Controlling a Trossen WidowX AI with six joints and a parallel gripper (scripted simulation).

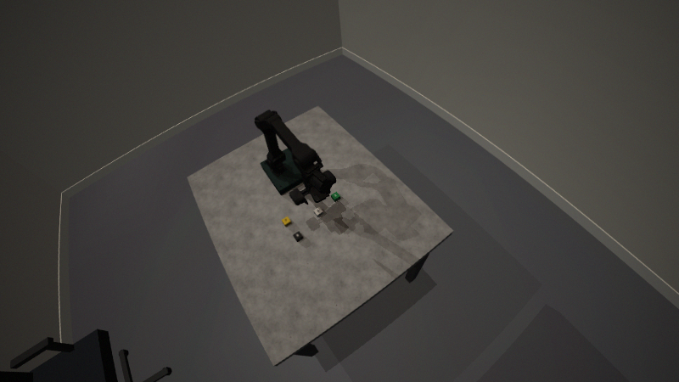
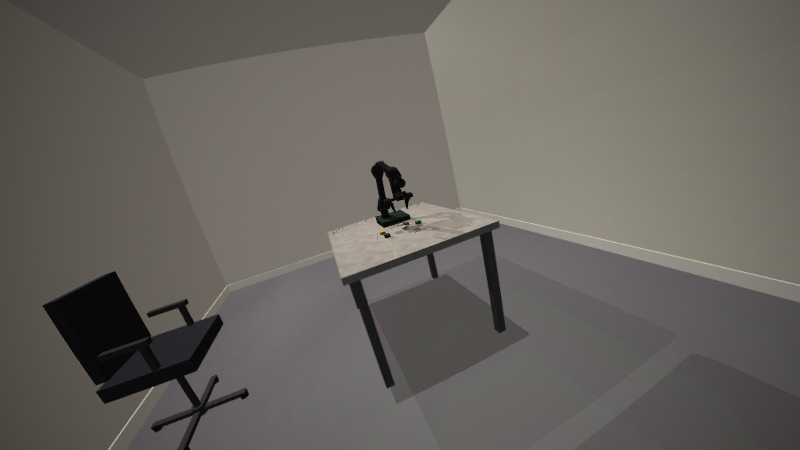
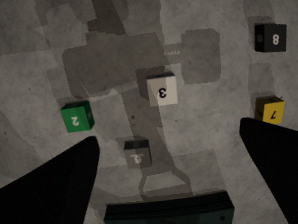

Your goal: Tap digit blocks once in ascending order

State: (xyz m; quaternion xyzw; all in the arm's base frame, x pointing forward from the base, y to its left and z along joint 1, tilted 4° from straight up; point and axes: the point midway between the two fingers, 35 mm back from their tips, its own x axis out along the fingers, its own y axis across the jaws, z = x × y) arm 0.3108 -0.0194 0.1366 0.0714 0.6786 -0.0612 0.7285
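Now: the green block 10 mm behind my gripper tip, 110 mm to the left of it and 110 mm below it. The rest, counted from my gripper tip: white block: 10 mm behind, 110 mm below; then grey block: 80 mm behind, 50 mm to the left, 110 mm below; then black block: 20 mm ahead, 150 mm to the right, 110 mm below.
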